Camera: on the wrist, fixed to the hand. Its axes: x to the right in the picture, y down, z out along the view.
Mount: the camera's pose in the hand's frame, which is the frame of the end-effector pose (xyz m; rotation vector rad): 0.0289 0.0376 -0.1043 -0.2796 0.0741 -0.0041
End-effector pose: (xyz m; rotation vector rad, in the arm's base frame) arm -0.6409 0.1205 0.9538 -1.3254 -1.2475 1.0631
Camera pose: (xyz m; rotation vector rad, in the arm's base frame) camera -0.5305 0.1407 0.9306 -1.5573 -1.3783 0.8498
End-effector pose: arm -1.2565 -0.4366 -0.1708 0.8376 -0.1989 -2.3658
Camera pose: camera -1.1914 -0.4777 -0.2557 0.7872 0.1611 -2.2922
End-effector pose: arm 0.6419 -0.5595 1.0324 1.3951 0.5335 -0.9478
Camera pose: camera 0.7101 -0.4689 1.0157 1.1800 0.6971 -0.7932
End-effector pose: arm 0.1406 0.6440 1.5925 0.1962 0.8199 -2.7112
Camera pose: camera 0.1299 0.6655 1.4805 0.2329 1.2085 -2.5688
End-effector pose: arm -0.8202 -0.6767 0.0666 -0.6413 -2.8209 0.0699
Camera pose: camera -0.8036 -0.6311 0.1704 -0.6802 -2.7831 -0.3475
